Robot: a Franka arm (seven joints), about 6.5 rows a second.
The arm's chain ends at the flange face. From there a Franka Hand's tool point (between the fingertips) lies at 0.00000 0.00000 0.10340 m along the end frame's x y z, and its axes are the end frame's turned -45 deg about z.
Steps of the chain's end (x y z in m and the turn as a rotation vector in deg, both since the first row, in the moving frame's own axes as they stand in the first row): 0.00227 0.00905 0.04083 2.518 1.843 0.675; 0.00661 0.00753 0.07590 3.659 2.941 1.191; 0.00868 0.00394 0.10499 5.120 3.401 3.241; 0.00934 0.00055 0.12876 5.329 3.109 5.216
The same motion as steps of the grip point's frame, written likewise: 0.00077 0.00718 0.04068 0.477 3.084 0.675; 0.00777 0.00917 0.07555 0.508 4.667 1.191; 0.01426 0.00704 0.10440 1.216 6.025 3.241; 0.01708 0.00466 0.12816 1.570 5.967 5.216
